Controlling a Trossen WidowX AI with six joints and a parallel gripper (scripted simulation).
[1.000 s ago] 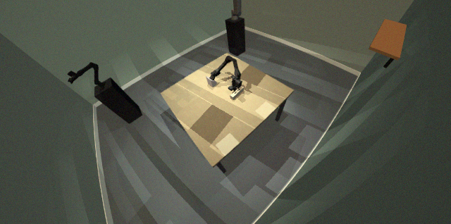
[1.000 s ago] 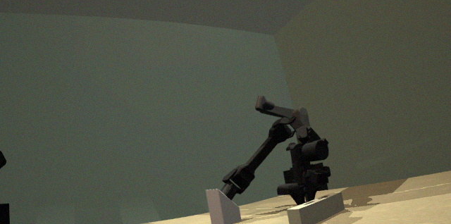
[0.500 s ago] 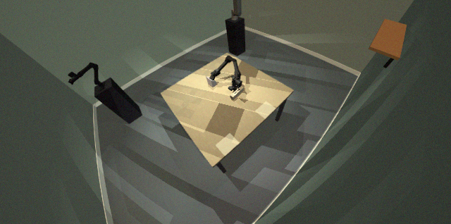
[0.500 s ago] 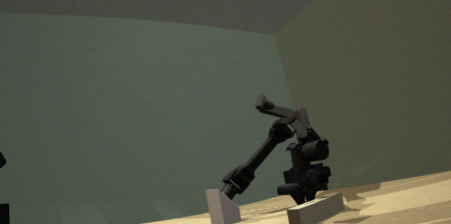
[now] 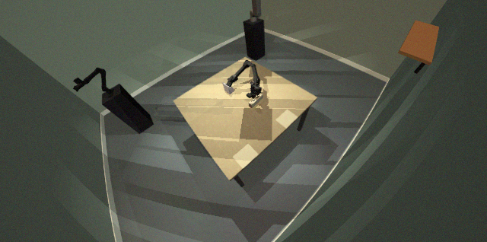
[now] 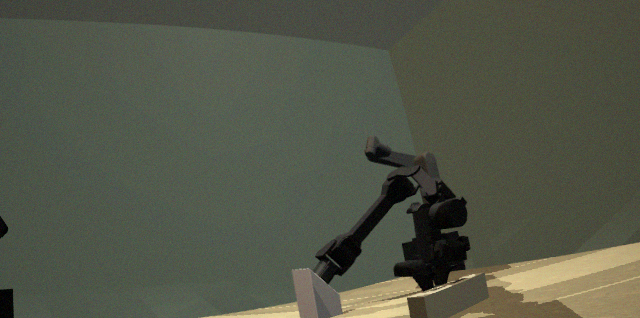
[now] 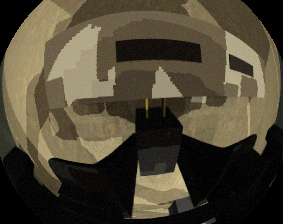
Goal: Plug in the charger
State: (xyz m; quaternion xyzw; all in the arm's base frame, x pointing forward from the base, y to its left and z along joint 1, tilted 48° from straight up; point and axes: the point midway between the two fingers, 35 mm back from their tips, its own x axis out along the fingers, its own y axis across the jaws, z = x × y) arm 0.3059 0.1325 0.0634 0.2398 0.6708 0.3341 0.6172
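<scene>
The charger lies 20 mm ahead of my gripper tip and 10 mm above it.
</scene>
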